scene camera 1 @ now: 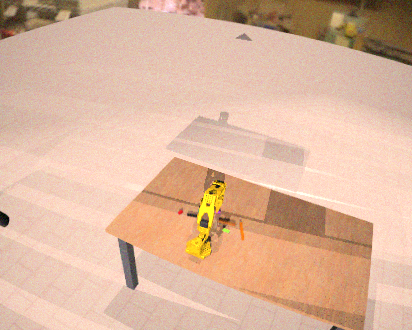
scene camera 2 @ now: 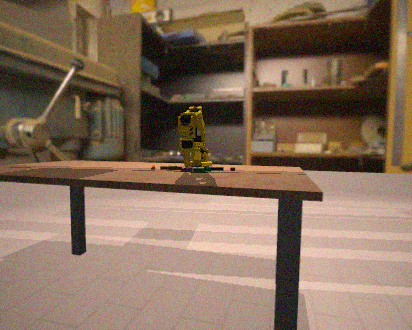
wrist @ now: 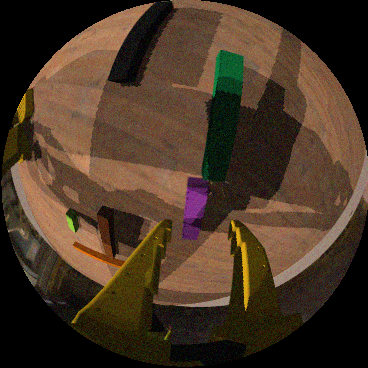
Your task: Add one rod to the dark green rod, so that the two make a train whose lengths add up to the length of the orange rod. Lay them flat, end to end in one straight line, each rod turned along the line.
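Frame: origin at the arm's base, x ahead, y right, z down, level; centimetres.
Where they show: hand, tool point: (scene camera 1: 216, 211) (scene camera 2: 185, 165) (wrist: 171, 227); arm's base, link origin: (scene camera 1: 200, 246) (scene camera 2: 198, 166) (wrist: 26, 127).
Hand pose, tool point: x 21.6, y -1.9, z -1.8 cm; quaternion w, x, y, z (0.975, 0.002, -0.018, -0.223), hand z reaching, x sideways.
Each offset is from my tool point to the centre of the thing. Level surfaces: height alone.
The dark green rod @(dx -0.8, dy -5.8, dz +1.2 cm) (wrist: 222, 132) lies flat, running away from the gripper in the wrist view. The purple rod @(dx +0.9, dy -0.6, dz +1.2 cm) (wrist: 195, 207) (scene camera 1: 218, 212) lies near its closer end, nearly along the same line but shifted a little to the left; I cannot tell whether their ends touch. The orange rod @(dx -5.1, dy +15.0, dz +1.2 cm) (wrist: 97, 254) (scene camera 1: 242, 230) lies apart, at the lower left of the wrist view. My gripper (wrist: 200, 223) is open and empty, with a V-shaped gap. The purple rod's closer end shows in the gap, clear of both jaws. The scene cameras do not show the jaw tips clearly.
A black rod @(dx -6.6, dy -8.4, dz +1.2 cm) (wrist: 140, 45) (scene camera 1: 192, 214) lies left of the green one. A brown rod @(dx -3.5, dy +7.1, dz +1.2 cm) (wrist: 106, 232) and a light green rod @(dx -8.3, dy +8.4, dz +1.2 cm) (wrist: 72, 220) (scene camera 1: 226, 230) lie near the orange rod. A red piece @(dx -7.8, dy -15.3, dz +1.2 cm) (scene camera 1: 180, 212) (scene camera 2: 232, 169) lies on the table @(dz +1.8 cm) (scene camera 1: 305, 270) beyond the black rod.
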